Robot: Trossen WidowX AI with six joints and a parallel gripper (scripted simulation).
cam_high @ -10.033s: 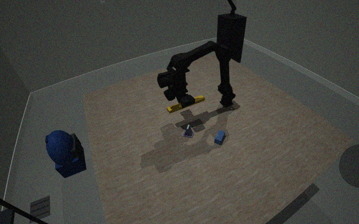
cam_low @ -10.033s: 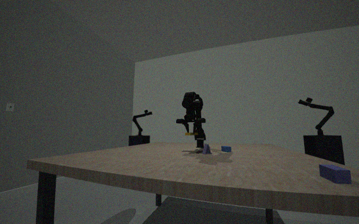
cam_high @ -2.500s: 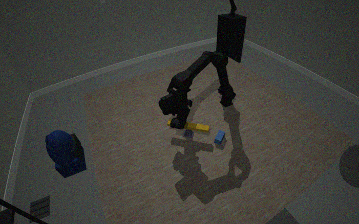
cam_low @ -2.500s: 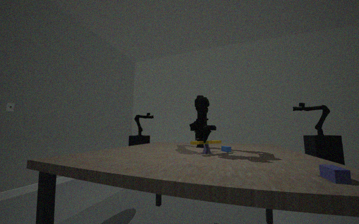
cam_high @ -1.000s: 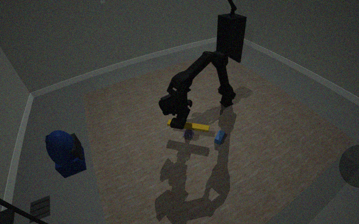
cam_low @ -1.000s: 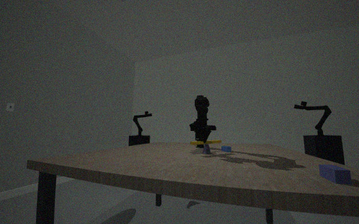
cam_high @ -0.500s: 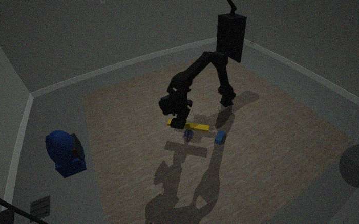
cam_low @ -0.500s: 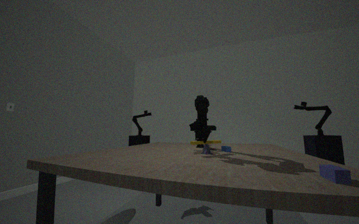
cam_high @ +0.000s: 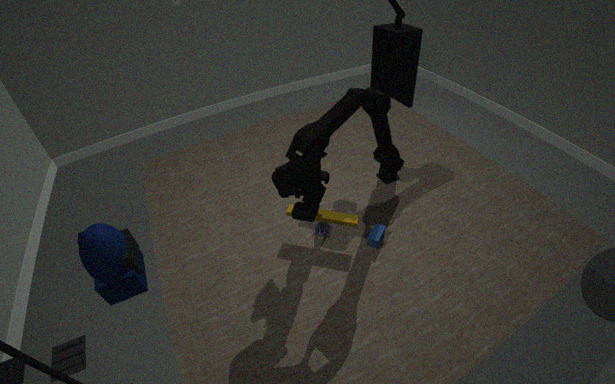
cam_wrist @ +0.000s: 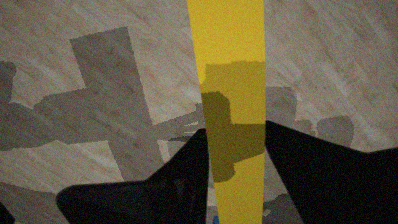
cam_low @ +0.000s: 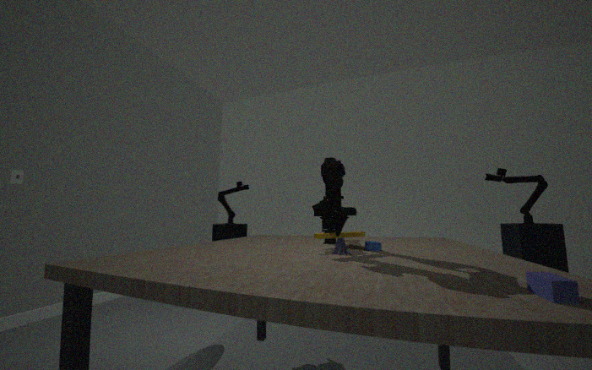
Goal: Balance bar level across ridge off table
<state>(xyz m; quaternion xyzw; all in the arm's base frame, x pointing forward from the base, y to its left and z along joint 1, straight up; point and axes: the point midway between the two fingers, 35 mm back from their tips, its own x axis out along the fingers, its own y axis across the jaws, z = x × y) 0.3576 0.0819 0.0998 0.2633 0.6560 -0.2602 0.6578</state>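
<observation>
Right now my gripper tip is 20 mm to the right of the yellow bar and 20 mm past it. From my gripper tip the other things lie so: purple block (420 mm to the left, 380 mm ahead, 50 mm below).
</observation>
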